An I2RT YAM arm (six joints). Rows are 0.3 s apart.
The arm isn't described. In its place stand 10 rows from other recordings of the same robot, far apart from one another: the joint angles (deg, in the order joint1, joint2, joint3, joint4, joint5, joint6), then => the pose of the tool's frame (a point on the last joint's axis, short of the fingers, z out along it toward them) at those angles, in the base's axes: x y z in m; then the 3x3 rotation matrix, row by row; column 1 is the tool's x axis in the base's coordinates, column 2 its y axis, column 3 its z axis.
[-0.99 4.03 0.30 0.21 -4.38 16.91] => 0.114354 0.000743 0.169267; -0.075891 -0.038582 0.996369; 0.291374 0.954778 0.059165; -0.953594 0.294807 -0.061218
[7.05 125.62 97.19 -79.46 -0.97 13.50] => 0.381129 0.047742 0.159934; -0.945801 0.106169 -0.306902; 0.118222 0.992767 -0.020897; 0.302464 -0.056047 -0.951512
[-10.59 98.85 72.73 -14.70 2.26 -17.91] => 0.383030 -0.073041 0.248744; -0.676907 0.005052 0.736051; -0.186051 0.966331 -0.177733; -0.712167 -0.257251 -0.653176
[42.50 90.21 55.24 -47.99 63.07 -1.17] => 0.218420 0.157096 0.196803; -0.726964 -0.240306 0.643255; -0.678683 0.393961 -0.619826; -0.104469 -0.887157 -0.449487
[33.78 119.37 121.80 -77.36 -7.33 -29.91] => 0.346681 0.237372 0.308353; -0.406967 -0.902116 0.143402; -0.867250 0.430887 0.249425; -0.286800 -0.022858 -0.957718
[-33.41 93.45 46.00 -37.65 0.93 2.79] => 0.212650 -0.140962 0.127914; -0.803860 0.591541 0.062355; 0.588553 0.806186 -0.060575; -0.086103 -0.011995 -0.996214
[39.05 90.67 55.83 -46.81 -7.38 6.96] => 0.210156 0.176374 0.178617; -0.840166 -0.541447 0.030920; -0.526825 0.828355 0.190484; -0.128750 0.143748 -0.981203
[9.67 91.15 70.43 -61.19 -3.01 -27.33] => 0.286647 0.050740 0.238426; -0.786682 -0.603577 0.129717; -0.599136 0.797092 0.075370; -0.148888 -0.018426 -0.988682
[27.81 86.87 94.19 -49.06 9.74 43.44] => 0.287919 0.145058 0.395210; -0.666959 0.152097 0.729405; 0.414381 0.889303 0.193465; -0.619237 0.431285 -0.656155
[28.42 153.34 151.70 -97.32 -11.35 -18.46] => 0.423732 0.237269 0.177345; -0.684832 -0.692127 -0.227960; -0.723588 0.682890 0.100410; 0.086176 0.233713 -0.968479
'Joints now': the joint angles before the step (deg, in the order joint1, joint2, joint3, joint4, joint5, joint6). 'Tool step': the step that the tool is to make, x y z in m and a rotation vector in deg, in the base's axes. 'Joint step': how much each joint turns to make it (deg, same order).
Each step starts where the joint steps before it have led.
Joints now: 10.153 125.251 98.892 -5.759 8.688 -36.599
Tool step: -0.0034 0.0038 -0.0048 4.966 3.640 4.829
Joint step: -0.005 0.009 0.016 -2.894 -7.085 1.942
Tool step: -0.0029 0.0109 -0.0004 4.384 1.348 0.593
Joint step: 1.114 -0.078 -0.020 -0.604 -2.208 4.022
